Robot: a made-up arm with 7 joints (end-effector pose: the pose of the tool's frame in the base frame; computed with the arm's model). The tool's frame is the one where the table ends.
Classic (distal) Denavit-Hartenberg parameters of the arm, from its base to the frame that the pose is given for. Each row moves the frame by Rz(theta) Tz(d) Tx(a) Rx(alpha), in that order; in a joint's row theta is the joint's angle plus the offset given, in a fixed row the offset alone. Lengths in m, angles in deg.
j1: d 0.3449, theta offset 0, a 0, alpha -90.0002
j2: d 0, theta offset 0, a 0, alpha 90.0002
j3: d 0.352, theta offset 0, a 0.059, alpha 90.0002
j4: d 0, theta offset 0, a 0.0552, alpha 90.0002
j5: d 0.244, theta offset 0, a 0, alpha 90.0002
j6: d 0, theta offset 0, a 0.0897, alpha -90.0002
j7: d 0.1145, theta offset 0, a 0, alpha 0
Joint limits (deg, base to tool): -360..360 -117.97..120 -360..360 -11..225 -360..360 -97..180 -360..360
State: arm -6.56 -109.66 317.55 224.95 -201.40 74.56 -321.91
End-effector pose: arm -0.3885 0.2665 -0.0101 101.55 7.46 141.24
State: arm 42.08 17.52 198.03 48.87 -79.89 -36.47 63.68
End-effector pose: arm 0.0176 -0.2962 0.6406 155.10 -71.29 -58.70
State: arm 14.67 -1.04 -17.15 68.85 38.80 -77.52 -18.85
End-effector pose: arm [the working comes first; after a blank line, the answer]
Working (the frame after each row of the table, in the pose's form):
after j1: 0.0000 0.0000 0.3449 -90.00 0.00 14.67
after j2: 0.0000 0.0000 0.3449 0.00 -1.04 14.67
after j3: 0.0528 -0.0042 0.6979 90.31 -0.99 -2.48
after j4: 0.0717 -0.0053 0.7497 -179.11 -69.84 -3.31
after j5: 0.3006 -0.0147 0.6656 -30.18 -46.74 -69.41
after j6: 0.2231 -0.0238 0.7099 -42.94 -29.59 -173.34

0.2733 -0.0964 0.7828 -32.21 -41.20 168.34
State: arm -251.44 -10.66 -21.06 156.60 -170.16 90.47 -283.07
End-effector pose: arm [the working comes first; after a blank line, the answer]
Working (the frame after each row of the table, in the pose's form):
after j1: 0.0000 0.0000 0.3449 -90.00 0.00 108.56
after j2: 0.0000 0.0000 0.3449 0.00 -10.66 108.56
after j3: 0.0236 -0.0037 0.7010 93.87 -9.94 87.16
after j4: 0.0224 -0.0574 0.7138 -3.92 -13.41 -91.26
after j5: 0.0403 -0.0013 0.9506 96.18 12.54 98.80
after j6: 0.0470 0.0186 1.0378 26.69 -76.46 71.41

0.0641 -0.0921 1.0618 -77.24 -18.80 -175.43
